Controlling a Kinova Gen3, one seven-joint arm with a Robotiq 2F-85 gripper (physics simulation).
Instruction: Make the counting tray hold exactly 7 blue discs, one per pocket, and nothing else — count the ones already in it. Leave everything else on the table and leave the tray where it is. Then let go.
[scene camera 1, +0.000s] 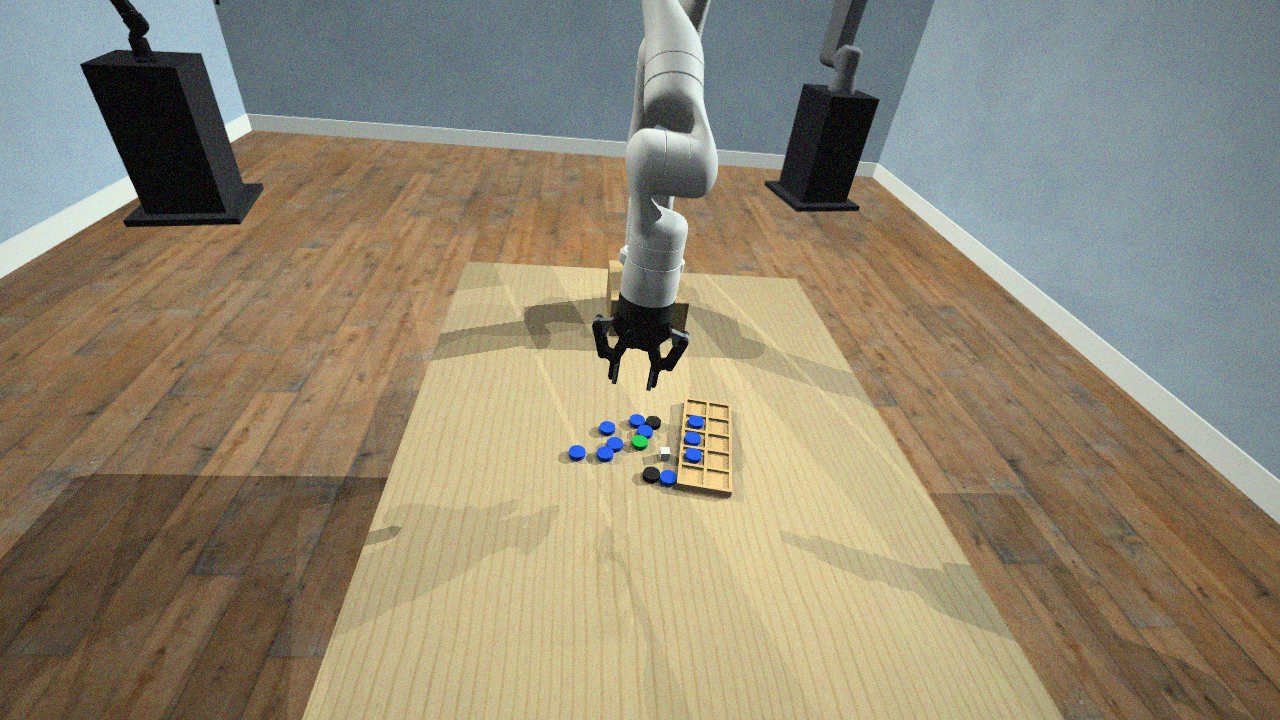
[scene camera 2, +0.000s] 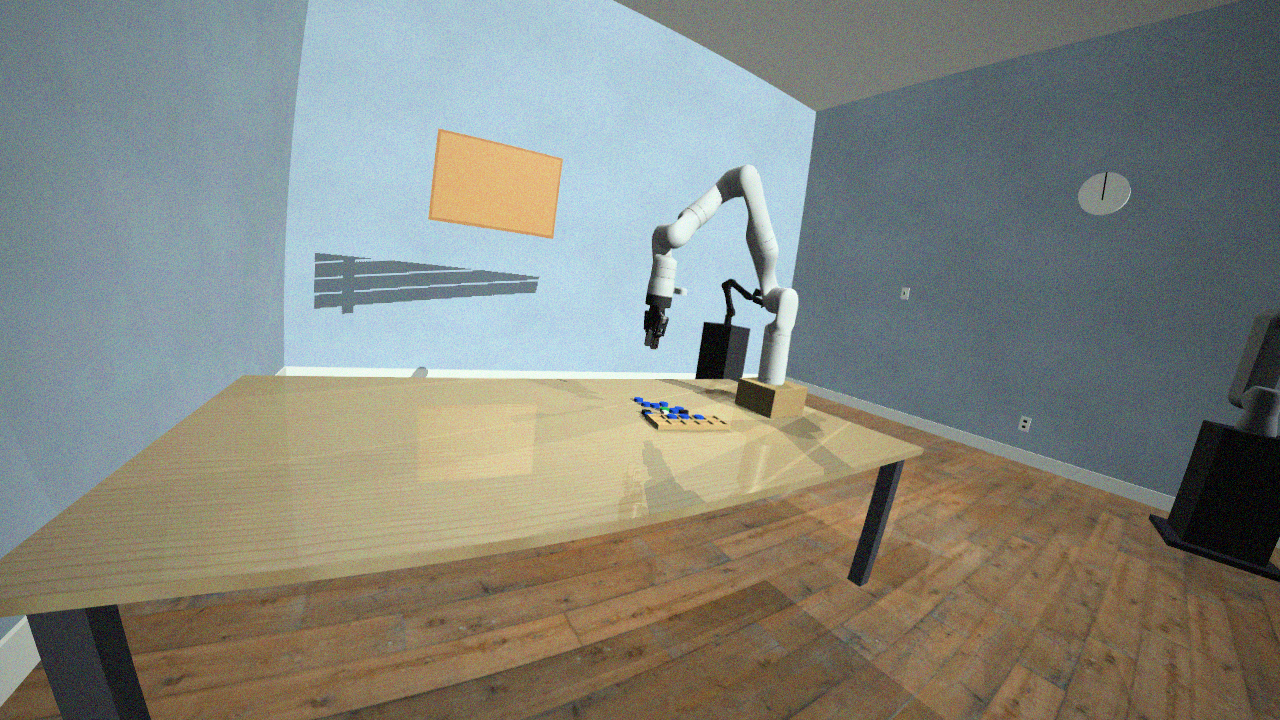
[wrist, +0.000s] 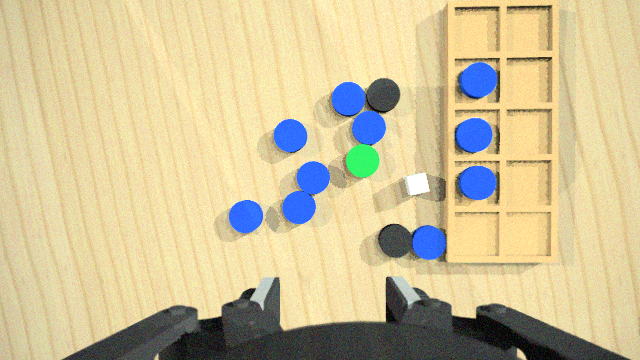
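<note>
The wooden counting tray (scene camera 1: 731, 465) (scene camera 2: 693, 428) (wrist: 555, 150) has two columns of five pockets. In the wrist view three blue discs sit in its left column: an upper disc (wrist: 478, 80), a middle disc (wrist: 474, 135) and a lower disc (wrist: 477, 183); the other pockets are empty. Several loose blue discs lie left of the tray, among them a far-left one (scene camera 1: 577, 452) (wrist: 246, 216), a single one (scene camera 1: 607, 428) (wrist: 290, 135) and one touching the tray's left wall (scene camera 1: 668, 477) (wrist: 428, 242). My gripper (scene camera 1: 631, 385) (scene camera 2: 653, 346) (wrist: 332, 299) is partly open and empty, high above the table.
A green disc (scene camera 1: 640, 441) (wrist: 362, 161) touches a blue disc. One black disc (scene camera 1: 653, 421) (wrist: 383, 95) lies among the upper blue discs, another black disc (scene camera 1: 651, 474) (wrist: 395, 240) beside the lowest blue one. A small white cube (scene camera 1: 665, 454) (wrist: 417, 184) lies left of the tray.
</note>
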